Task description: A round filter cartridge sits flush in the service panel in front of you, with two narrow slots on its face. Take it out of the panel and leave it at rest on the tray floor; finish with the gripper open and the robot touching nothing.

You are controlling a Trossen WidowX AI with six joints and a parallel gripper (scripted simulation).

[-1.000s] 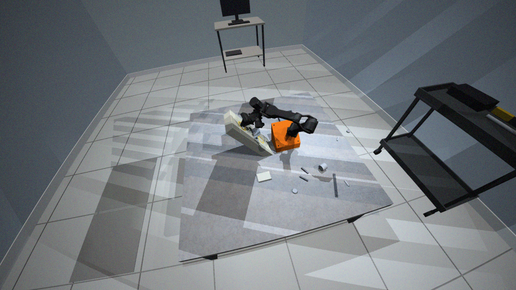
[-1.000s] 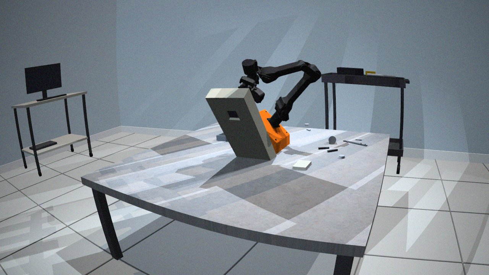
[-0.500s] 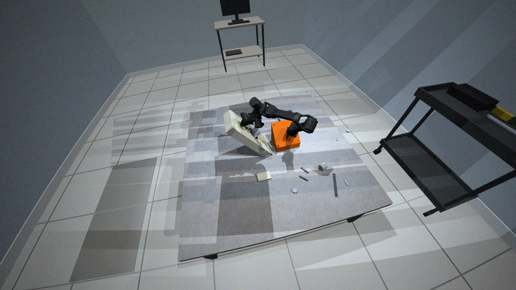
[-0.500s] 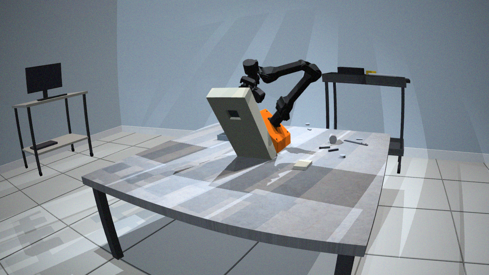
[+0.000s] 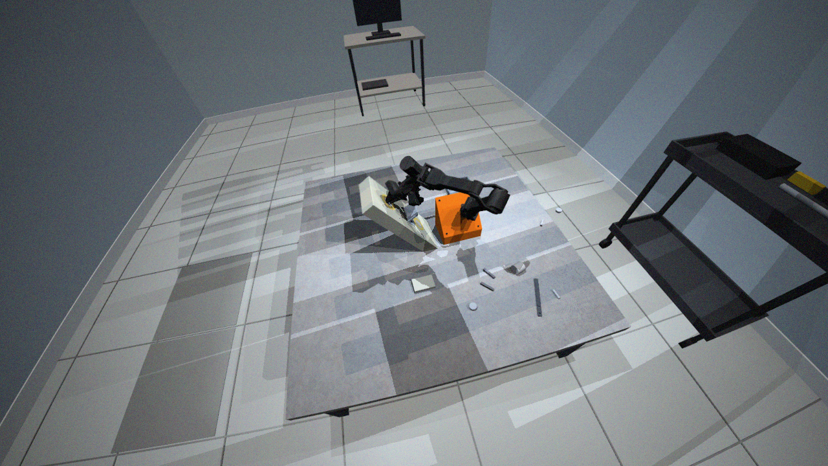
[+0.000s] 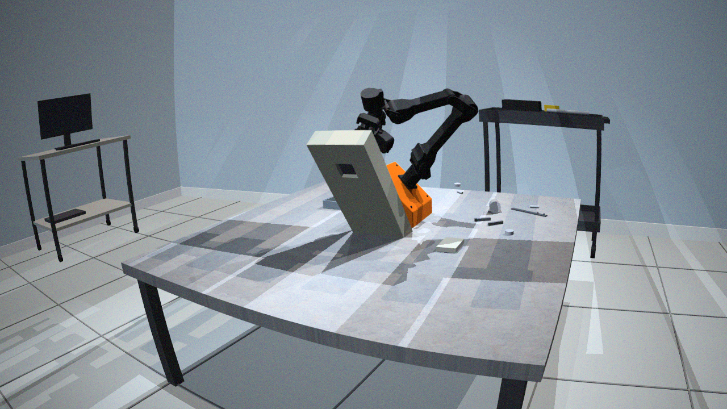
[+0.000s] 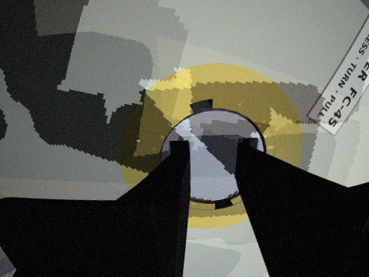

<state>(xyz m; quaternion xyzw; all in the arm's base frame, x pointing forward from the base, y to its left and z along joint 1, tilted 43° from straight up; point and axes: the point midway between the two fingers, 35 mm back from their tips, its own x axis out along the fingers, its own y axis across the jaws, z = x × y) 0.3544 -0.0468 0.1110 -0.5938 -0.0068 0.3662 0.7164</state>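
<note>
Now: the grey round filter cartridge 1 cm ahead of my gripper tip and 1 cm below it. The rest, counted from my gripper tip: beige service panel (4 cm behind, 8 cm below); then beige block (12 cm behind, 25 cm to the left, 26 cm below); then low grey tray (39 cm behind, 33 cm to the right, 25 cm below).
</note>
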